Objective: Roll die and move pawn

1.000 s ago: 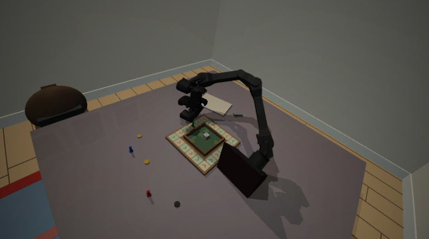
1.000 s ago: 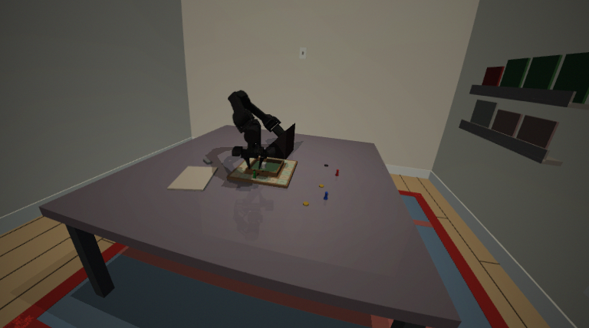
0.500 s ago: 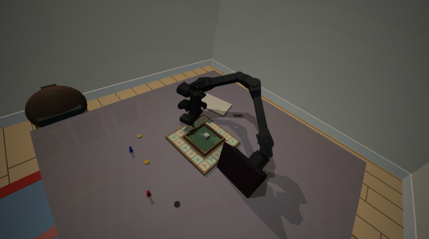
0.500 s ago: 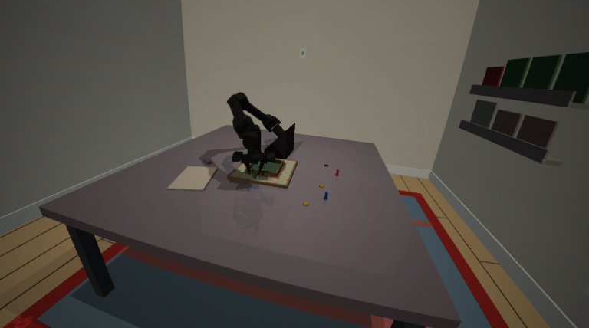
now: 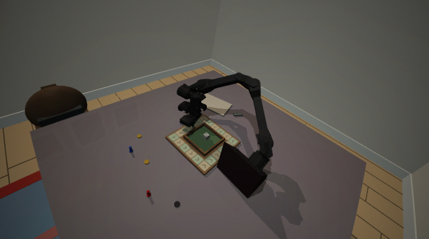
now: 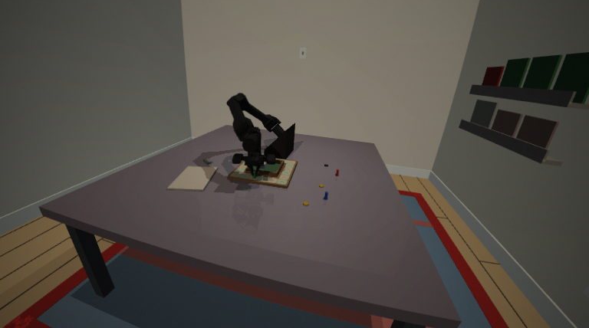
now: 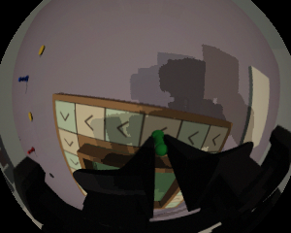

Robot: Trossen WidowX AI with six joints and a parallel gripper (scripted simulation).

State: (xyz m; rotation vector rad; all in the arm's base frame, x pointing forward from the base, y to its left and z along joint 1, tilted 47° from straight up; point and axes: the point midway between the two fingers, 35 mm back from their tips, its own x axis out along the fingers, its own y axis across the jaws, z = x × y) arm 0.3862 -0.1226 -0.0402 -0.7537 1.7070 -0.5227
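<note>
My gripper tip is 110 mm past the white die and 10 mm to the right of it. Also, from my gripper tip: green pawn (10 mm above); then beige card (270 mm to the right, 50 mm ahead, 20 mm below); then green dice tray (110 mm behind, 30 mm to the left, 10 mm below).
</note>
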